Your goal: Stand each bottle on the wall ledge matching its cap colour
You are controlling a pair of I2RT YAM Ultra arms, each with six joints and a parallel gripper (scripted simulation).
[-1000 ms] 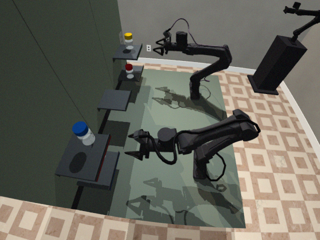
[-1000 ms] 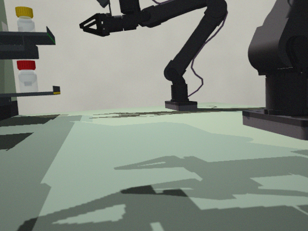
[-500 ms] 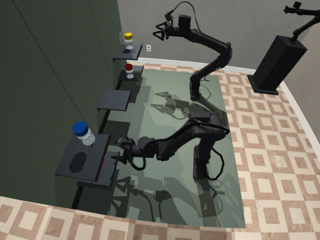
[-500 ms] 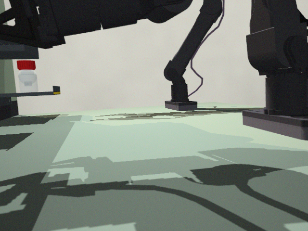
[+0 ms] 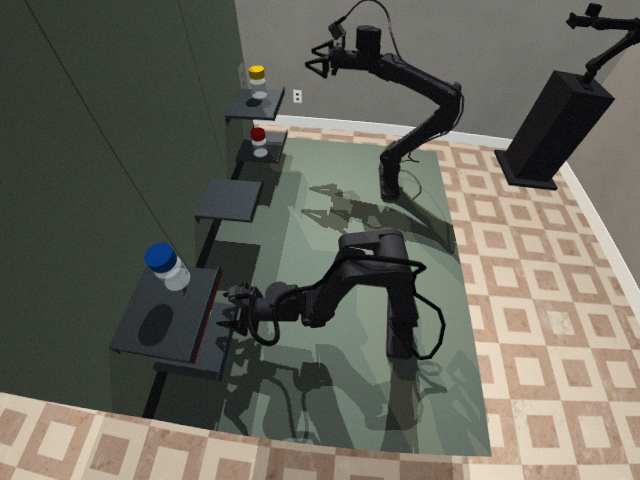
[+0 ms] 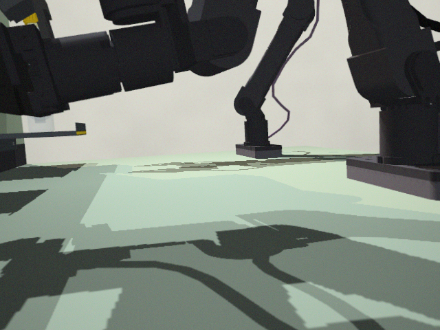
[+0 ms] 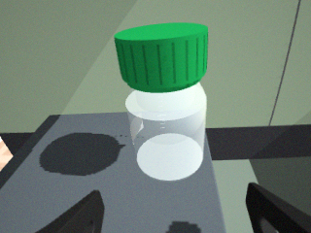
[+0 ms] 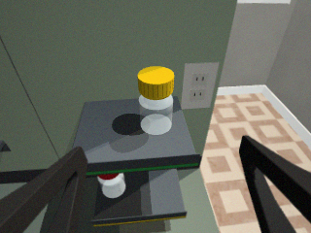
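Right now my left hand is 7 cm short of the green-capped bottle and 1 cm below it. The rest, counted from my left hand: blue-capped bottle: 20 cm above, 6 cm ahead; then red-capped bottle: 67 cm to the right, 4 cm ahead, 1 cm above; then yellow-capped bottle: 78 cm to the right, 20 cm above, 5 cm ahead.
The yellow-capped bottle is 20 cm ahead of my right hand, 2 cm to the right of it and 11 cm below it. From my right hand the other things lie so: blue-capped bottle 21 cm ahead, 76 cm to the left, 11 cm below; then red-capped bottle 19 cm ahead, 8 cm to the left, 30 cm below; then green-capped bottle 22 cm ahead, 76 cm to the left, 30 cm below.
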